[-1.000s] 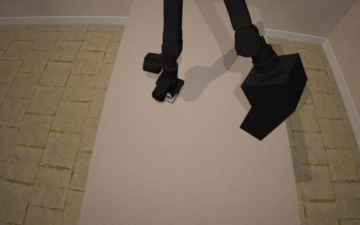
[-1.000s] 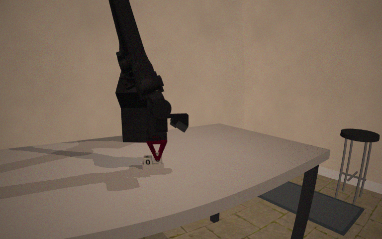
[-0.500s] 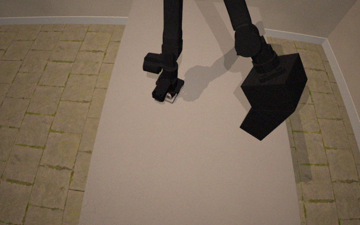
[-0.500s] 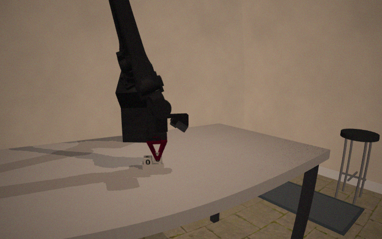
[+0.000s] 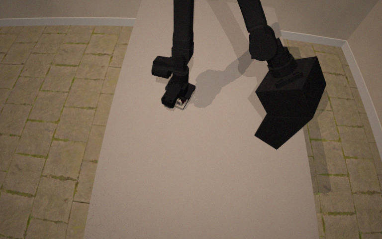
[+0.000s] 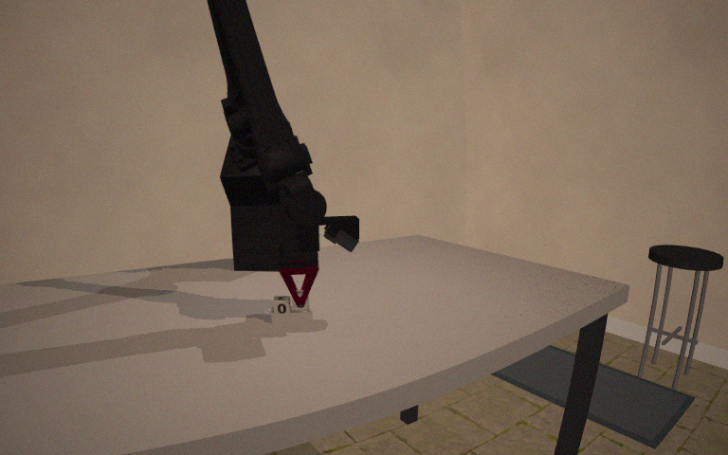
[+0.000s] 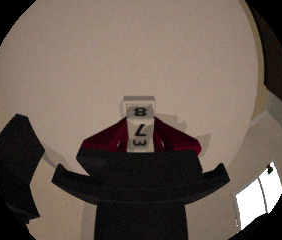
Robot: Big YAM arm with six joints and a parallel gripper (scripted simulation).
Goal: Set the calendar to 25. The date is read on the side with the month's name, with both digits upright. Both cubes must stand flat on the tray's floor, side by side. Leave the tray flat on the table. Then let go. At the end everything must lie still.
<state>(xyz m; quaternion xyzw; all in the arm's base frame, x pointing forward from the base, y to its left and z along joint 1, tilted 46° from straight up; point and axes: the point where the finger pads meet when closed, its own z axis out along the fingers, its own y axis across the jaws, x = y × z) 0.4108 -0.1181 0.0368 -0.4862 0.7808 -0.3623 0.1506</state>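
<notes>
The pale tray is 1 cm behind my hand, 1 cm to the right of it and 3 cm below it.
</notes>
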